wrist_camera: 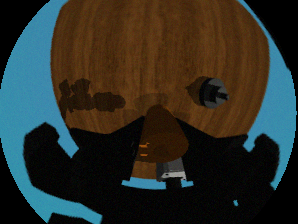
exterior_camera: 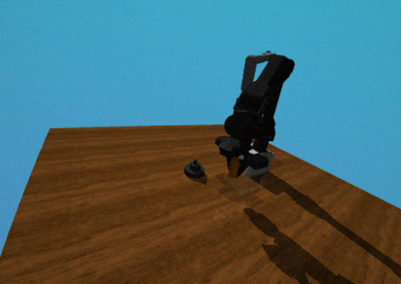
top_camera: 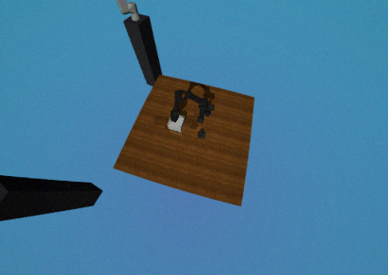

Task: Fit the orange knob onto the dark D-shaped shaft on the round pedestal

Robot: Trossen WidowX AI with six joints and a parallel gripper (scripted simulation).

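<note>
Right now the round dark pedestal is 140 mm to the right of my gripper tip, 80 mm ahead of it and 60 mm below it. Also, from my gripper tip: orange knob 20 mm above.
</note>
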